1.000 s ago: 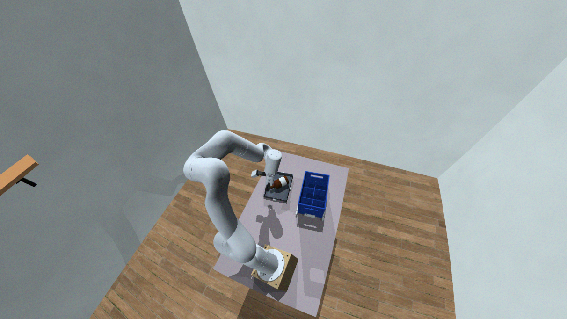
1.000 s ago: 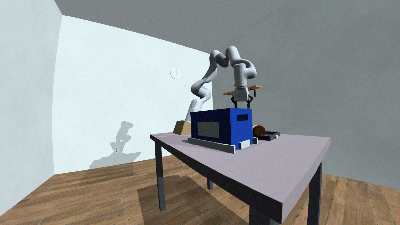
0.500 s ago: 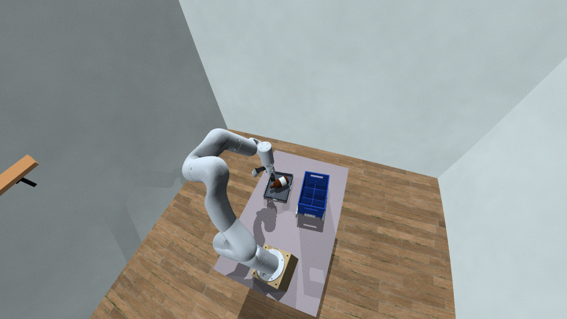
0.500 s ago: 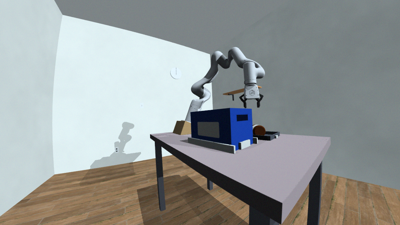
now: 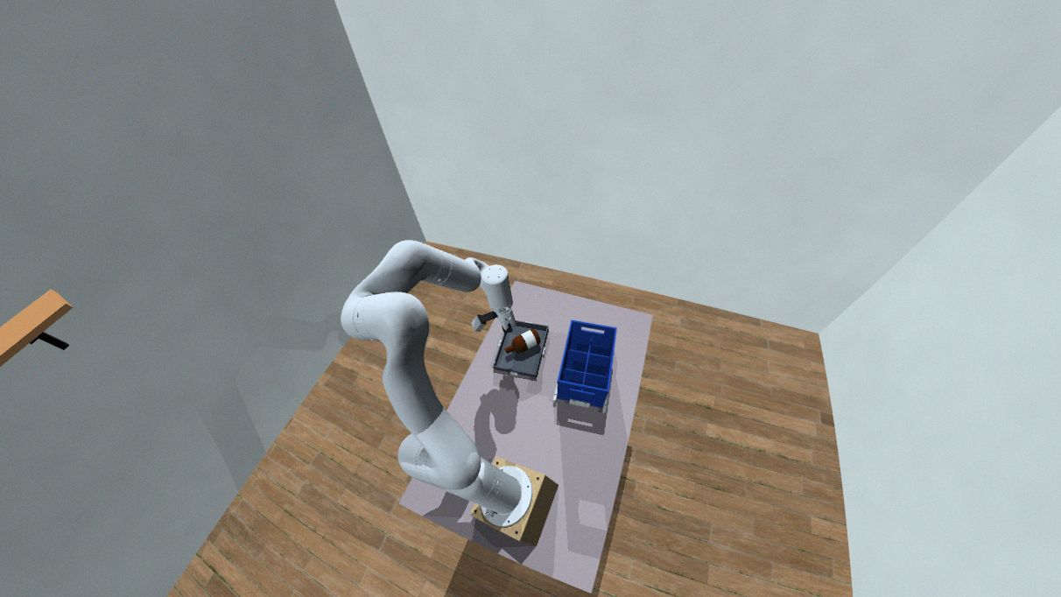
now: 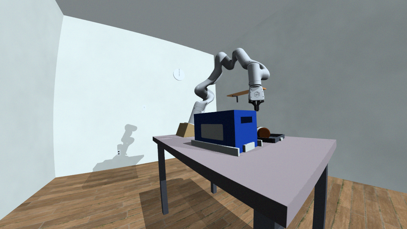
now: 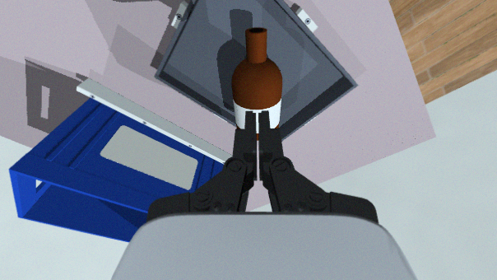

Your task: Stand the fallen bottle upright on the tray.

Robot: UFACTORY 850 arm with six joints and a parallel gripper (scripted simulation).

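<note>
Now: the brown bottle 160 mm below my hand, 40 mm ahead of it and 30 mm to the right of it. From my hand the other things lie so: blue crate (320 mm to the right, 120 mm below, 60 mm ahead); dark grey tray (190 mm below, 40 mm ahead, 20 mm to the right).
</note>
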